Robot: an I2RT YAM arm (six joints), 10 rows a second.
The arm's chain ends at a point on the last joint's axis. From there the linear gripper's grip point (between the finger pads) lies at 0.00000 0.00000 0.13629 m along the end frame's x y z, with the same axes.
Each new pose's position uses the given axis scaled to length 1; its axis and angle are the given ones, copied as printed.
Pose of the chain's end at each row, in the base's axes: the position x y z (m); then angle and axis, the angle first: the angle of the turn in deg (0 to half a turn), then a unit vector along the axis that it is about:
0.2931, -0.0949, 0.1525, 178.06, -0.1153, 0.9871, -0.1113
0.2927, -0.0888, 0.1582, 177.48, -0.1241, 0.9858, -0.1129
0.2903, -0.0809, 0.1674, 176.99, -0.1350, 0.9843, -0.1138
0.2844, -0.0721, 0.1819, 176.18, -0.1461, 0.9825, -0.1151
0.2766, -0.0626, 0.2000, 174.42, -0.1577, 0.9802, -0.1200
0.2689, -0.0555, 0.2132, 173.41, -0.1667, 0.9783, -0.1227
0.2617, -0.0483, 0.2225, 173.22, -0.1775, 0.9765, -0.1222
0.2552, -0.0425, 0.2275, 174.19, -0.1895, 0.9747, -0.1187
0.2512, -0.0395, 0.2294, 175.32, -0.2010, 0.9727, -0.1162
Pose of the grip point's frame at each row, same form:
0.3012, -0.1243, 0.0197, 178.06, -0.1153, 0.9871, -0.1113
0.3024, -0.1184, 0.0255, 177.48, -0.1241, 0.9858, -0.1129
0.3015, -0.1104, 0.0348, 176.99, -0.1350, 0.9843, -0.1138
0.2979, -0.1016, 0.0495, 176.18, -0.1461, 0.9825, -0.1151
0.2947, -0.0925, 0.0683, 174.42, -0.1577, 0.9802, -0.1200
0.2898, -0.0855, 0.0819, 173.41, -0.1667, 0.9783, -0.1227
0.2833, -0.0779, 0.0912, 173.22, -0.1775, 0.9765, -0.1222
0.2748, -0.0713, 0.0957, 174.19, -0.1895, 0.9747, -0.1187
0.2684, -0.0680, 0.0972, 175.32, -0.2010, 0.9727, -0.1162

